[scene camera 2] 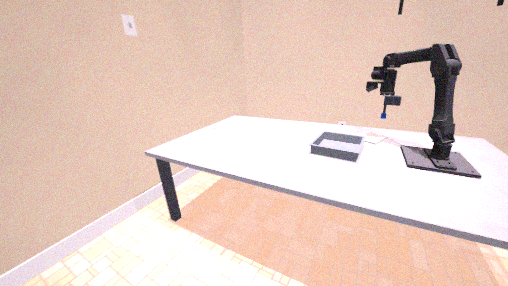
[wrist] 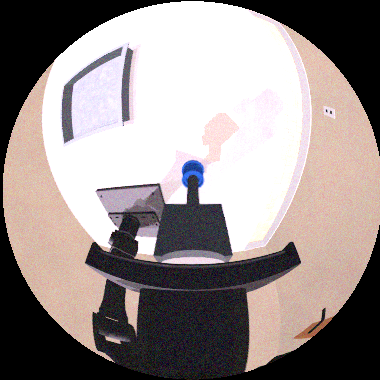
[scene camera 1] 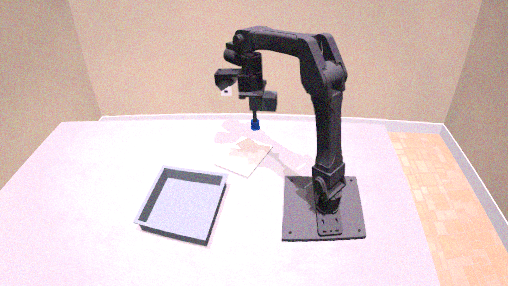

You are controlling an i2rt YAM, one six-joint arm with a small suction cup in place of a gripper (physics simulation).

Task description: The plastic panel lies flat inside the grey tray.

My suction cup (scene camera 1: 259, 100) carries nothing. On the table rests a grey tray (scene camera 1: 182, 204).
The grey tray is seen too in scene camera 2 (scene camera 2: 342, 146) and in the wrist view (wrist: 95, 98). My suction cup is seen too in the wrist view (wrist: 192, 166).
